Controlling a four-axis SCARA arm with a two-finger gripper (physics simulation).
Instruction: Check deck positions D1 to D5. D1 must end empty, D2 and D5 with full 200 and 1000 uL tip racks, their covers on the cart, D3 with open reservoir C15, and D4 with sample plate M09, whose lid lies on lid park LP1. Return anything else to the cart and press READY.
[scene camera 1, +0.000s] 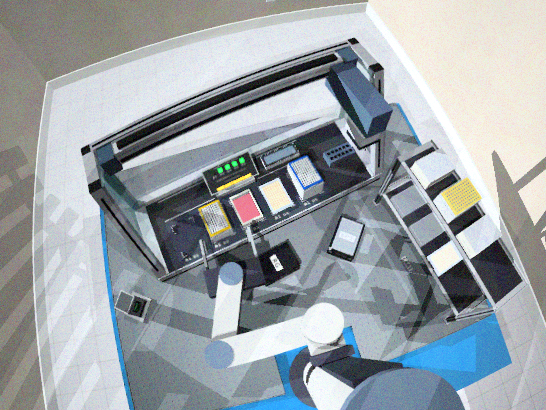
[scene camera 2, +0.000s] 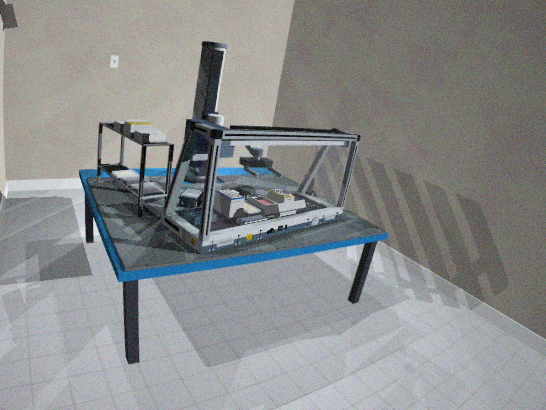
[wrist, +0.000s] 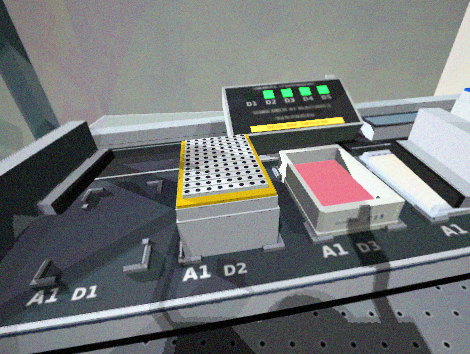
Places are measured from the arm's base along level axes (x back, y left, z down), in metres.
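Where they show: gripper, between the fingertips: (scene camera 1: 224, 234) (scene camera 2: 270, 175) (wrist: 247, 133).
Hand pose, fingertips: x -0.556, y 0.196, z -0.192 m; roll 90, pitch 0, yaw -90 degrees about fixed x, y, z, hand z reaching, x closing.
Note:
After its pixels a point has its place.
My gripper (scene camera 1: 226, 235) @(x -0.556, y 0.196, z -0.192 m) (scene camera 2: 270, 175) @(x -0.556, y 0.196, z -0.192 m) (wrist: 247, 133) @(x -0.556, y 0.196, z -0.192 m) is open and empty, its fingers spread wide before D1 to D3. D1 shows bare corner brackets (wrist: 146, 255) @(x -0.584, y 0.290, z -0.066 m). A yellow-rimmed tip rack (scene camera 1: 215, 218) @(x -0.649, y 0.221, z -0.126 m) (wrist: 225, 165) @(x -0.640, y 0.218, z -0.125 m) stands uncovered on D2. Open reservoir C15 (scene camera 1: 246, 207) @(x -0.682, y 0.102, z -0.073 m) (wrist: 335, 182) @(x -0.682, y 0.093, z -0.074 m), with red contents, is on D3. An uncovered plate (scene camera 1: 276, 195) @(x -0.697, y -0.020, z -0.074 m) (wrist: 415, 180) @(x -0.685, y -0.002, z -0.072 m) with cream wells is on D4; its label is unreadable. A blue-rimmed tip rack (scene camera 1: 306, 175) (scene camera 2: 231, 200) stands uncovered on D5. A clear lid (scene camera 1: 346, 237) @(x -0.463, y -0.222, z -0.071 m) appears to lie on LP1. A small box (scene camera 1: 125, 302) @(x -0.418, y 0.612, z -0.143 m) with a green-marked face stands at left.
The deck display (scene camera 1: 230, 172) @(x -0.814, y 0.127, z -0.129 m) (wrist: 295, 107) @(x -0.809, y 0.123, z -0.125 m) has green lights for D2 to D5. The framed enclosure (scene camera 2: 212, 190) @(x -1.009, y -0.386, z -0.283 m) surrounds the deck. A black block (scene camera 1: 290, 260) @(x -0.441, y 0.000, z -0.063 m) stands beside my gripper. The two-level cart (scene camera 2: 142, 175) @(x -0.621, y -0.552, z -0.224 m) holds white boxes, a yellow-topped rack (scene camera 1: 461, 196) @(x -0.381, y -0.514, z -0.433 m), grey pieces and a cream-topped plate (scene camera 1: 445, 257) @(x -0.259, y -0.547, z -0.129 m).

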